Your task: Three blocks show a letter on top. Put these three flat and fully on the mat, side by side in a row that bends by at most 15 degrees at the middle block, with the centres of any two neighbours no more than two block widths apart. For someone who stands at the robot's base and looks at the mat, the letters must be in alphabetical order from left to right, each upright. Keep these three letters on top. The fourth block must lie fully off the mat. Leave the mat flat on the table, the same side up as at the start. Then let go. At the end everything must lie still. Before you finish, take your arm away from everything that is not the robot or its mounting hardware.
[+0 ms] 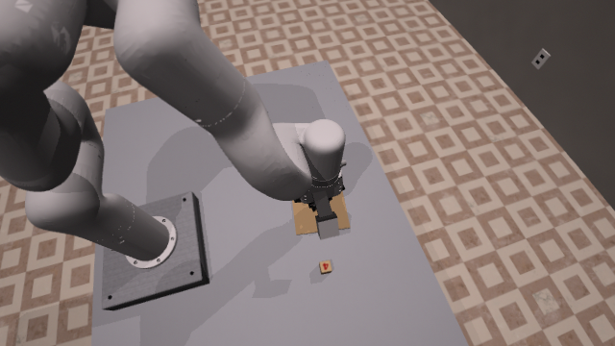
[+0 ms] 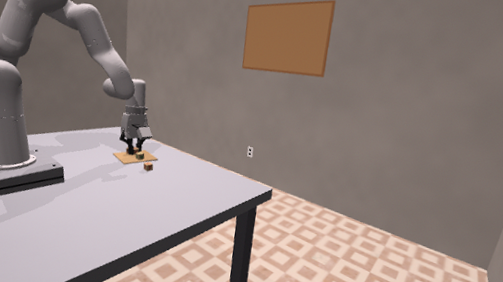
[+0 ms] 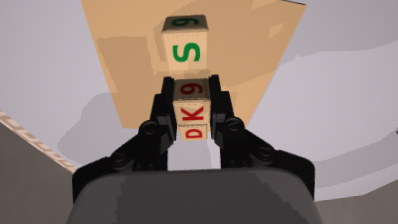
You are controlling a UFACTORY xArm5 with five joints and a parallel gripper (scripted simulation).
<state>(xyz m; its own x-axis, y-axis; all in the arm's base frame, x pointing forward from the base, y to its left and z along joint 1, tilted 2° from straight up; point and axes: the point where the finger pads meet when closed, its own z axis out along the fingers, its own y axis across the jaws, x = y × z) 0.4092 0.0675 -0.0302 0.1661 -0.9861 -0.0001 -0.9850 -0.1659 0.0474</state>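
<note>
The tan mat lies 30 mm below my hand. From my hand the other things lie so: wooden letter block: 40 mm to the left, 20 mm below, 10 mm behind.
</note>
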